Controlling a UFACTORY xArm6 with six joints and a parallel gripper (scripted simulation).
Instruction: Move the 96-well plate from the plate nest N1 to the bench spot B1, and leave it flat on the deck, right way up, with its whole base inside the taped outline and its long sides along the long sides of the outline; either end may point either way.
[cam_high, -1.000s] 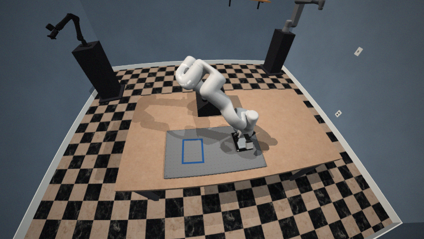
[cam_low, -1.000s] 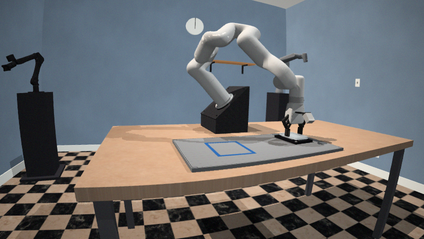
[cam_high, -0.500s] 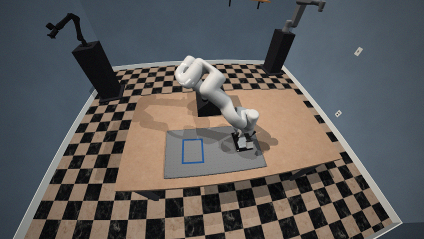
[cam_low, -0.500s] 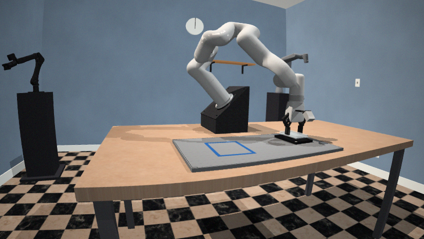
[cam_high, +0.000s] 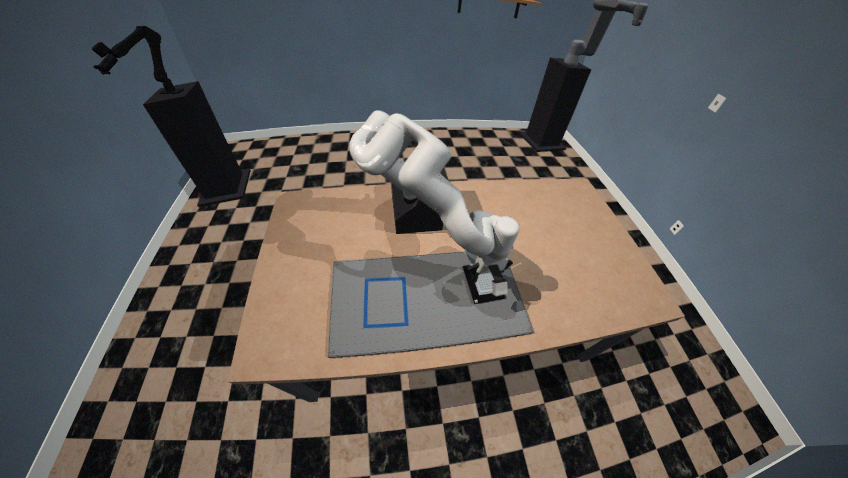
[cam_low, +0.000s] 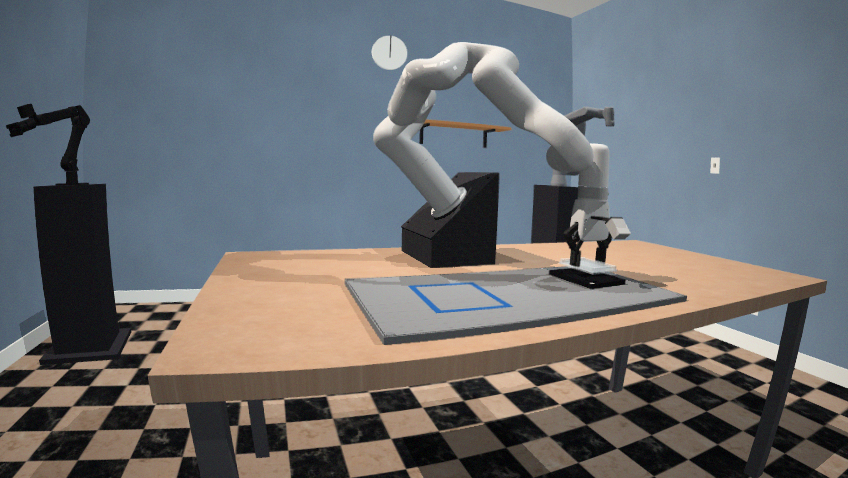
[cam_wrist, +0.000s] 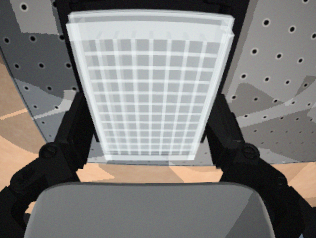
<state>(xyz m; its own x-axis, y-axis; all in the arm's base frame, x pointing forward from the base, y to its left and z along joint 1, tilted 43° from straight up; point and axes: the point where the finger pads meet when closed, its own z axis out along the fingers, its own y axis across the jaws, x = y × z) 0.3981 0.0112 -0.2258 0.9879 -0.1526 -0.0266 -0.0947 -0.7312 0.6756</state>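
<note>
The black plate nest N1 lies 4 cm below my hand. Round my hand: 96-well plate: 1 cm below.
</note>
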